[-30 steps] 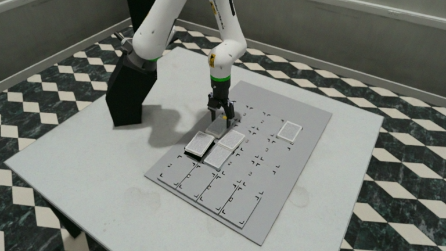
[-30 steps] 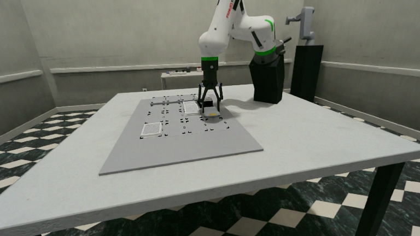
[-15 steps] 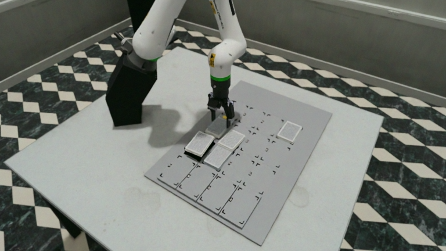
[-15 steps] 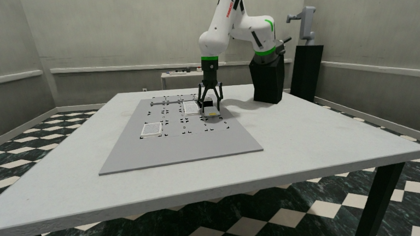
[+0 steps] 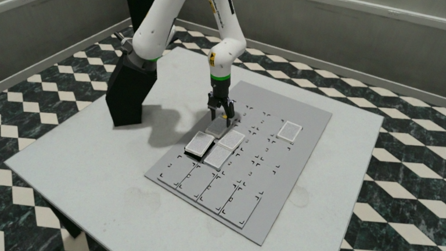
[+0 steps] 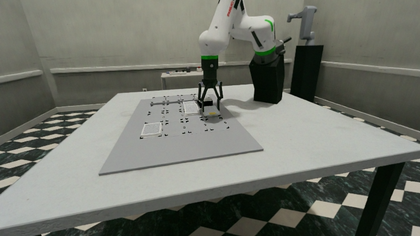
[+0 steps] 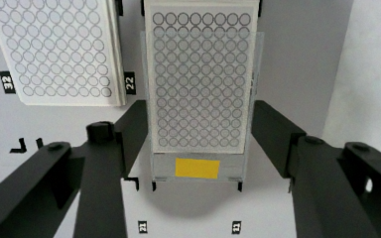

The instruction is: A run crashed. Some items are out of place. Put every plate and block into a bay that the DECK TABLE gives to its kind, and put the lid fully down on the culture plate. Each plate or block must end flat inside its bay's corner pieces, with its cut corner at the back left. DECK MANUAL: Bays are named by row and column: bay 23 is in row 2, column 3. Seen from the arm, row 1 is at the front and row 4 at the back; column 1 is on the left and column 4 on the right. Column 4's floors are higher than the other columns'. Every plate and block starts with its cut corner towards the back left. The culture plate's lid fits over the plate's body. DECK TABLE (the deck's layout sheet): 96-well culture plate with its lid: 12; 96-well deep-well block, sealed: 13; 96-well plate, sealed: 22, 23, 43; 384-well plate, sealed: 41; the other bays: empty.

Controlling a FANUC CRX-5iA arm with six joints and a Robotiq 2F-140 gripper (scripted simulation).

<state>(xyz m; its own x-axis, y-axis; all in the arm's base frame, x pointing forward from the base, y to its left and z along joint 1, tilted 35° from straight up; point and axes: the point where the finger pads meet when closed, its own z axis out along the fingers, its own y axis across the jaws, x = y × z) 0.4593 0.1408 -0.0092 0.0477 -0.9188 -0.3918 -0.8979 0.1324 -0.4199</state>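
My gripper is now 20 mm above the lid. The rest, counted from my hand: 384-well plate (310 mm ahead, 160 mm to the left, 40 mm below); black deep-well block (190 mm to the right, 30 mm below, 10 mm ahead).
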